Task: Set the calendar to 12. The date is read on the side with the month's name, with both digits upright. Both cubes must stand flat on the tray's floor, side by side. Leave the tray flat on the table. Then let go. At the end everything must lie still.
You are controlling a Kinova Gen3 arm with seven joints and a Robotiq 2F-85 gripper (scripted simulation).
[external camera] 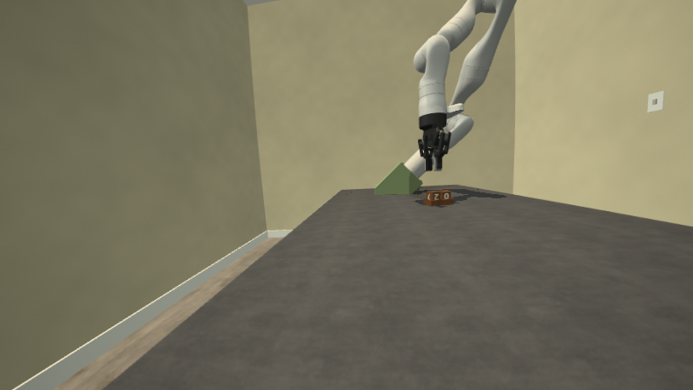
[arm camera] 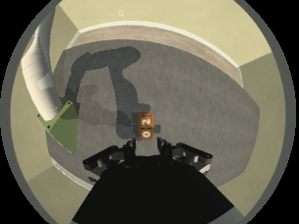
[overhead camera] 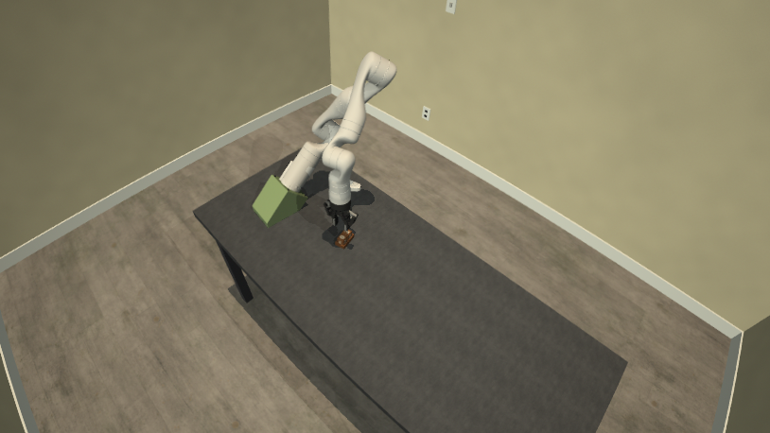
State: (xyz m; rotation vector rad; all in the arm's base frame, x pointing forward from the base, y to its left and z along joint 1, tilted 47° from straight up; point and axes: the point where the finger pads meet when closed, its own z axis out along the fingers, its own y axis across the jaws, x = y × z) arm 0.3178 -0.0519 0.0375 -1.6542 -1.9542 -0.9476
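Now: the brown calendar tray 2 cm to the left of my hand and 11 cm below it.
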